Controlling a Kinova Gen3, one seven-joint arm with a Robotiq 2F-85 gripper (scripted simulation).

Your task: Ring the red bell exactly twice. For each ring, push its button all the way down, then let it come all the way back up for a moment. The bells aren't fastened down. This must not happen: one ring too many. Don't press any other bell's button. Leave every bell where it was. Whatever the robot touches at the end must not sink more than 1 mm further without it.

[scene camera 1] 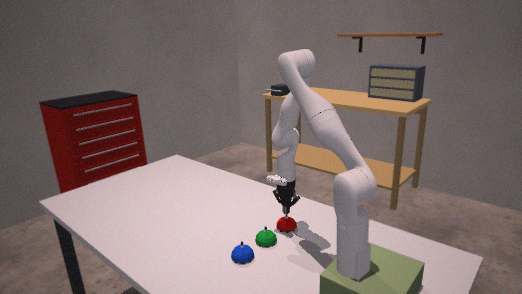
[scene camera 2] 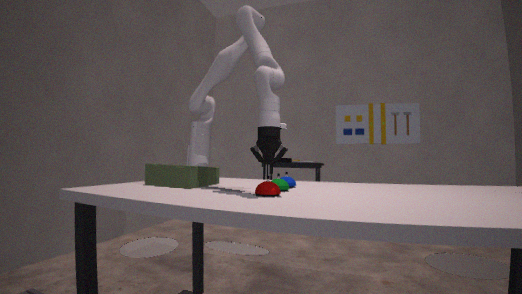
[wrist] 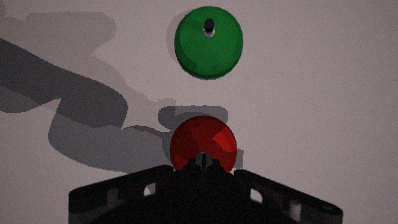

Observation:
I see my gripper, a green bell and a red bell.
My gripper also shows in the wrist view.

